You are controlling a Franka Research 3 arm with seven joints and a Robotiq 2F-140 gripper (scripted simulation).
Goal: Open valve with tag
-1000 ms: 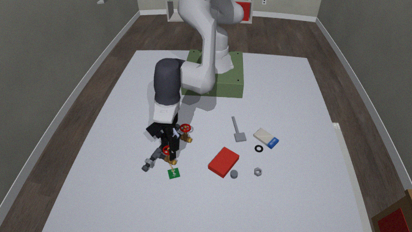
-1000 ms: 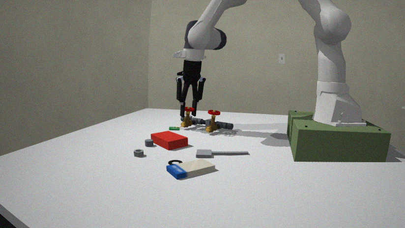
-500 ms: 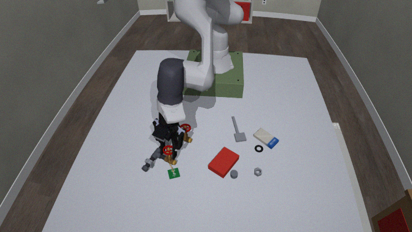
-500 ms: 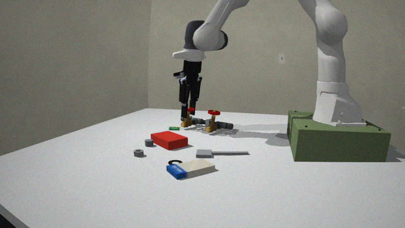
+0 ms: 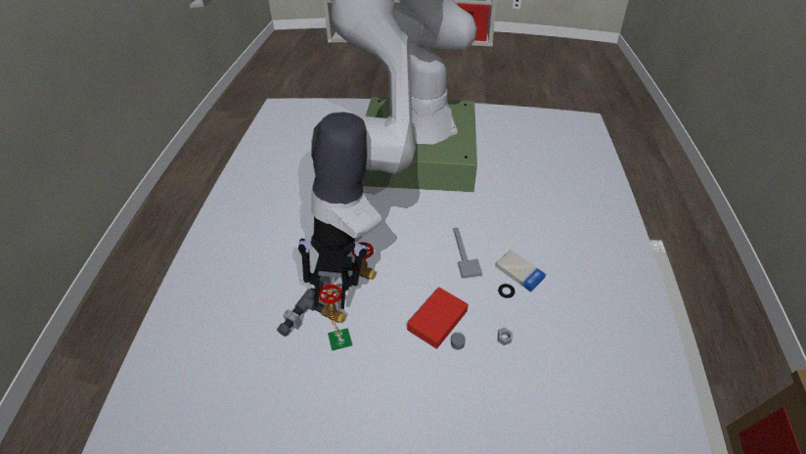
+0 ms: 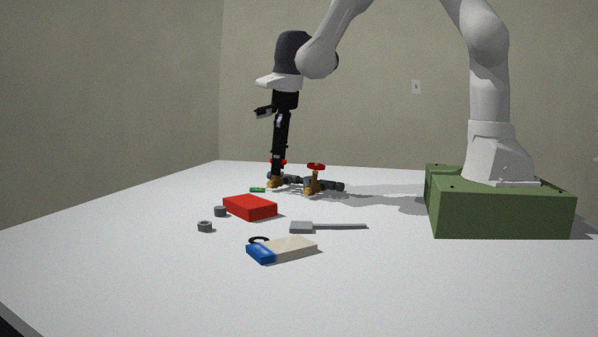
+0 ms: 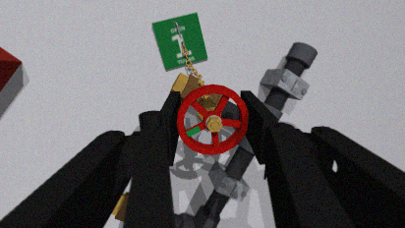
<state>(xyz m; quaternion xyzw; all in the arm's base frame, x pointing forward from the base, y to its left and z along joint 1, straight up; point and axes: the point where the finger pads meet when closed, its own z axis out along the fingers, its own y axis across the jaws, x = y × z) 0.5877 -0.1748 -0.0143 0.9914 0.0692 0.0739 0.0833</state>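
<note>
My hand is 7 cm short of the green tag, 2 cm to the right of it and 8 cm above it. The rest, counted from my hand: grey scraper: 19 cm behind, 29 cm to the left, 8 cm below; blue box: 15 cm behind, 43 cm to the left, 8 cm below; red block: 23 cm to the left, 7 cm below.
</note>
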